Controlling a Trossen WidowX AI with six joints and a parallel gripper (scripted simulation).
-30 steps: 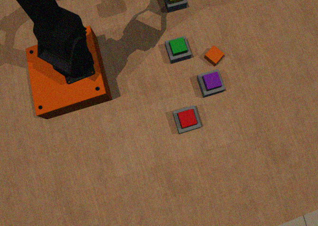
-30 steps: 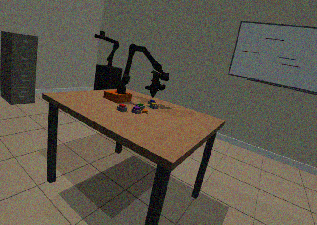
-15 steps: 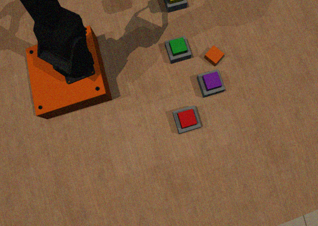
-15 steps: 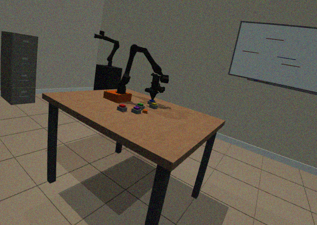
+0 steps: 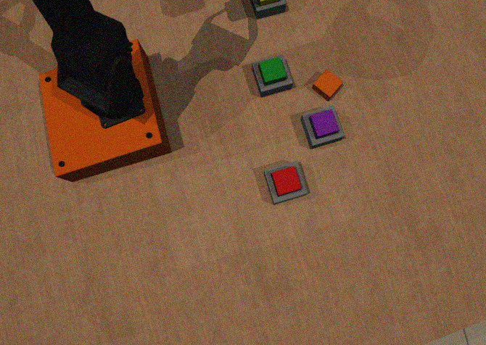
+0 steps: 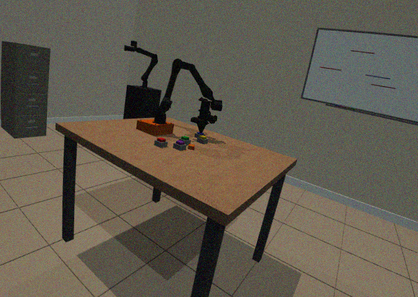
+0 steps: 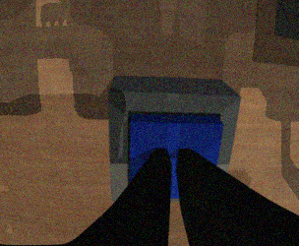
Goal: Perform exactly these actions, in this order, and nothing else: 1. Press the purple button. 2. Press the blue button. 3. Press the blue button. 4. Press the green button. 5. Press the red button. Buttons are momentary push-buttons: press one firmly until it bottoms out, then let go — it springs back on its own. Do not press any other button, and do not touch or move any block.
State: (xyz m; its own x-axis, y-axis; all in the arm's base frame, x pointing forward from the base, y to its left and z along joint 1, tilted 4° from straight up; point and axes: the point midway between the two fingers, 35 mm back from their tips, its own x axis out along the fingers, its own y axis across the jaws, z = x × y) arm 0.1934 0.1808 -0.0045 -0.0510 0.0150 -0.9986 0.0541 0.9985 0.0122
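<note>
My gripper tip is now 10 mm above the blue button. From my gripper tip the other things lie so: yellow button: 60 mm ahead, 80 mm to the right; orange block: 100 mm ahead, 240 mm to the right, 20 mm below; green button: 20 mm ahead, 200 mm to the right.
</note>
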